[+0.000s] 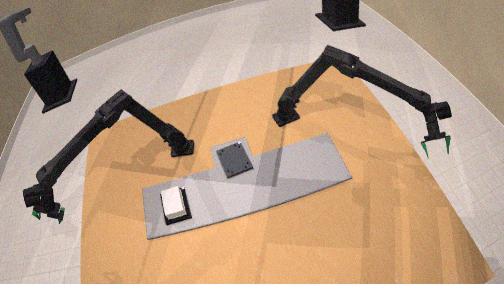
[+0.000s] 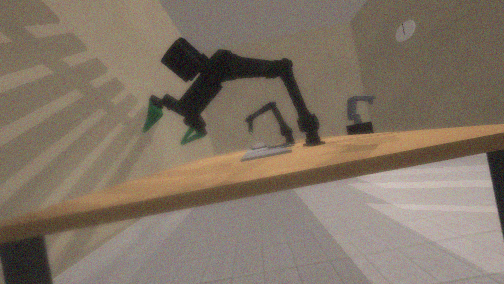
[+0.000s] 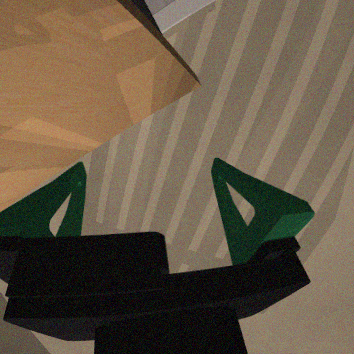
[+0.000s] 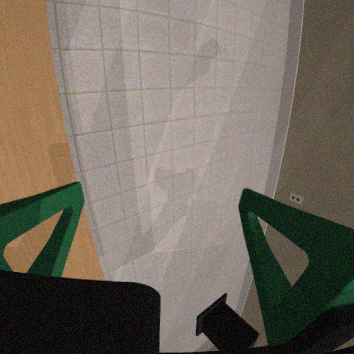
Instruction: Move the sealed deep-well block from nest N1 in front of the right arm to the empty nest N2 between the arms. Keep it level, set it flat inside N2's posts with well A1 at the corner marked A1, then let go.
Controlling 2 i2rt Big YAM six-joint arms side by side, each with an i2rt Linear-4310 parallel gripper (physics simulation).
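Places are measured from the left arm's base along level axes (x ahead, y left, z up), in millimetres.
Pixels of known places: left gripper, fingertip midpoint: (image 1: 438, 156) (image 2: 164, 138) (image 3: 150, 165); right gripper, fingertip midpoint: (image 1: 50, 220) (image 2: 251, 133) (image 4: 162, 193); left arm's base, origin of the base link: (image 1: 286, 117) (image 2: 313, 145); right arm's base, origin of the base link: (image 1: 182, 149).
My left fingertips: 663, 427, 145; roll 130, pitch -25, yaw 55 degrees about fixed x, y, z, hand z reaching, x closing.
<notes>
Ahead of a thing's pixels: the offset from my left fingertips to its top centre, as dx, dy, dz. "*": to the spot under its first point. Level surfaces: height alone.
The white deep-well block @(-422, -1081, -78) (image 1: 173, 201) sits in the black nest N1 @(* -372, -1042, -115) (image 1: 187, 209) at the lower left of the grey board. Nest N2 @(-533, -756, -110) (image 1: 234, 159) is a dark grey plate with small corner posts and nothing on it; a small pale mark shows at its upper right corner. Well A1 on the block is too small to tell. My right gripper (image 1: 49, 219) (image 4: 162, 193) is open and empty, off to the left of N1, past the table's edge. My left gripper (image 1: 438, 155) (image 2: 164, 137) (image 3: 150, 165) is open and empty, far to the right of the board, raised above table height.
The grey board @(dz -132) (image 1: 310, 162) (image 2: 265, 154) lies on the wooden table @(dz -145) (image 1: 320, 225) (image 2: 165, 185). A black pedestal (image 1: 50, 82) with a grey arm stands on the floor at the upper left. Another black pedestal (image 1: 341, 12) stands beyond the table at the top.
</notes>
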